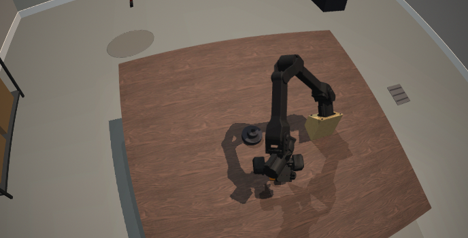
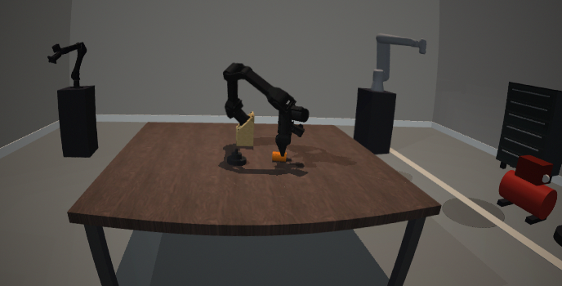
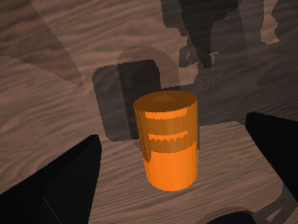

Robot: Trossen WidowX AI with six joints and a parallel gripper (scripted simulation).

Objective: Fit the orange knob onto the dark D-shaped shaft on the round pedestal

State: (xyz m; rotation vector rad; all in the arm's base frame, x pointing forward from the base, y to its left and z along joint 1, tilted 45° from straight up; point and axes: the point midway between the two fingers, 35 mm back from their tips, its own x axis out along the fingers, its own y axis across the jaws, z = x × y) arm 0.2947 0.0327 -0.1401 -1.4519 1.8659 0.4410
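The orange knob lies 1 cm behind my gripper tip, 1 cm to the right of it and 2 cm below it. From my gripper tip the other things lie so: dark round pedestal 21 cm to the right, 1 cm below.
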